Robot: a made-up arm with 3 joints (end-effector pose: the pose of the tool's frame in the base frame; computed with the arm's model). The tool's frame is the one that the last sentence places.
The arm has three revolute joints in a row. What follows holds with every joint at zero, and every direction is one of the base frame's.
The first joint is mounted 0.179 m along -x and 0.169 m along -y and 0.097 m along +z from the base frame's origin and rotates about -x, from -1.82 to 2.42 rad.
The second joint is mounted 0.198 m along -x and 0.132 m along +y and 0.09 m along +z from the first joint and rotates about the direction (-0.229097, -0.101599, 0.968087), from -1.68 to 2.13 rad.
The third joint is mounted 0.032 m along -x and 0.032 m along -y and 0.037 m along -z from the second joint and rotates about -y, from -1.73 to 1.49 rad.
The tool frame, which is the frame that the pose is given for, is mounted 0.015 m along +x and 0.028 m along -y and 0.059 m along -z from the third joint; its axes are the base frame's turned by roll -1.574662, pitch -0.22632 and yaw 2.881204 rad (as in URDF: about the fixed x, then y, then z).
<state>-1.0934 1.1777 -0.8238</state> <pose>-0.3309 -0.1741 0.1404 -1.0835 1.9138 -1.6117</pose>
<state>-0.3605 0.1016 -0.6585</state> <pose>-0.4260 -0.1078 0.1180 0.7715 -1.8770 1.4805</pose>
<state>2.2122 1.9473 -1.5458</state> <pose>-0.2768 -0.1428 -0.0031 0.4694 2.2612 0.5598</pose>
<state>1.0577 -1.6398 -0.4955</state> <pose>-0.4228 -0.0574 -0.0830 -1.3918 -1.2116 0.9757</pose>
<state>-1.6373 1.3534 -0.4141</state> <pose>-0.3057 -0.1921 0.1595 -0.3599 2.0997 -0.7391</pose>
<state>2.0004 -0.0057 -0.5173</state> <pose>-0.4255 -0.2044 0.0336 -0.5384 0.5559 2.3578</pose>
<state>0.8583 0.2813 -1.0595</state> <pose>-0.4313 -0.1265 0.0689 0.4006 -0.3253 1.9294</pose>
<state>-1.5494 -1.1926 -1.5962</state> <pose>-0.4663 -0.2185 0.3023 1.9387 -1.0992 -1.1233</pose>
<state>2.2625 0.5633 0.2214</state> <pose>-0.3419 -0.2071 0.0388 0.4513 1.1252 2.8433</pose>
